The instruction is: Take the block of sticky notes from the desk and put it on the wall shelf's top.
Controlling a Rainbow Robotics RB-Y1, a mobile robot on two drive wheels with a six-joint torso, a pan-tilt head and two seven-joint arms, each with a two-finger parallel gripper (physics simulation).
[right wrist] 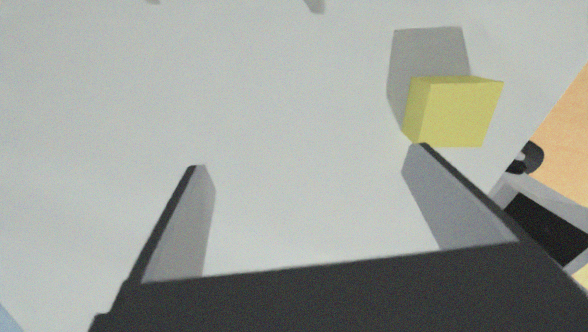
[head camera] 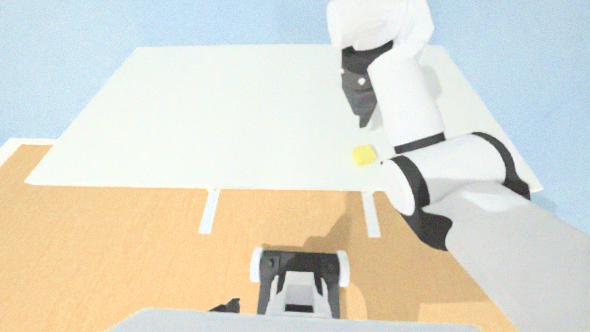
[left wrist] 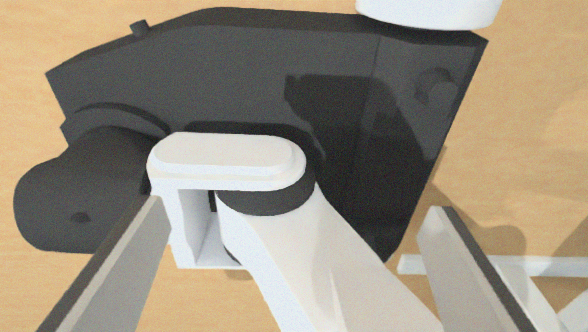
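Where they show: left gripper, between the fingertips: point(left wrist: 295, 216); right gripper, between the fingertips: point(right wrist: 308, 167) point(head camera: 355, 110); robot's base, origin of its link: point(head camera: 299, 266).
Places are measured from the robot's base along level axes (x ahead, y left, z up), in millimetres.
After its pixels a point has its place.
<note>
The yellow block of sticky notes point(head camera: 363, 155) {x 253, y -167, z 988 mm} point(right wrist: 457, 112) {x 267, y -177, z 988 mm} sits on the white desk point(head camera: 200, 115) {x 432, y 376, z 951 mm} point(right wrist: 275, 75) {x 402, y -165, z 951 mm}, near its front edge in the head view. My right gripper point(head camera: 364, 125) point(right wrist: 308, 167) {x 361, y -141, z 1051 mm} is open and empty above the desk. In the head view it is just above the block in the picture. In the right wrist view the block lies beyond the tip of the right-hand finger, outside the gap between the fingers. My left gripper point(left wrist: 295, 216) {x -200, y 243, z 528 mm} is open, with nothing held between its fingers, over my own base. The wall shelf does not show in these views.
My dark base point(left wrist: 225, 65) {x -292, y 173, z 170 mm} stands on the wooden floor point(head camera: 125, 225) {x 208, y 1357, z 1 mm} point(left wrist: 540, 125) {x 395, y 5, z 1 mm} in front of the desk. White desk legs point(head camera: 209, 210) point(head camera: 371, 215) show below the front edge. My right arm point(head camera: 450, 170) {x 63, y -162, z 1241 mm} reaches over the desk's right part. Blue surface lies beyond the desk.
</note>
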